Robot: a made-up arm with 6 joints.
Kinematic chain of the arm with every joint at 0, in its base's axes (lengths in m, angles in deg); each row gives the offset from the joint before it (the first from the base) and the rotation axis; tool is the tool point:
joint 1: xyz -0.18 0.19 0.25 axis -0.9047 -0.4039 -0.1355
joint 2: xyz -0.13 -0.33 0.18 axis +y
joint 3: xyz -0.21 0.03 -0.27 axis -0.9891 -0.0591 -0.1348
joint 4: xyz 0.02 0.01 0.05 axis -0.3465 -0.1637 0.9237
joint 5: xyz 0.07 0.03 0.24 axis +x
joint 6: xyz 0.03 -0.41 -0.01 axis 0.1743 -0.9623 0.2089
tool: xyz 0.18 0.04 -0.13
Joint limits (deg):
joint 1: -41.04..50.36
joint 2: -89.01..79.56
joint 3: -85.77..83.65
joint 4: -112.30..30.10
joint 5: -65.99..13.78
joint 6: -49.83..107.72
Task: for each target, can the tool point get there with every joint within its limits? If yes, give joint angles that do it. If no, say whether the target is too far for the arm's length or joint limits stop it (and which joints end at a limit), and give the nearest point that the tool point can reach.
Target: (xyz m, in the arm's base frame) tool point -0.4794 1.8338 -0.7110
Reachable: no: too far | nearest point -0.5416 0.6121 0.0001 | short by 1.415 m
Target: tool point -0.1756 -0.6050 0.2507
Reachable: yes | joints -30.45 -35.67 -43.46 11.39 -40.85 65.41
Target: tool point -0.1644 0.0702 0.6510
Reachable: yes | joints 20.78 38.05 45.96 -3.99 -20.78 41.65
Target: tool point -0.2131 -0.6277 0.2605
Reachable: yes | joints 23.10 -31.40 -41.20 -48.81 1.20 47.97
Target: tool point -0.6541 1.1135 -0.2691
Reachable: no: joint limits stop it (at a limit: joint 1, joint 2, joint 4, joint 5, joint 6) | nearest point -0.5872 0.5956 -0.0277 | short by 0.575 m
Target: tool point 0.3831 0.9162 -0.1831
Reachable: no: joint limits stop it (at a limit: joint 1, joint 2, joint 4, joint 5, joint 6) | nearest point 0.1333 0.5096 0.1534 | short by 0.584 m
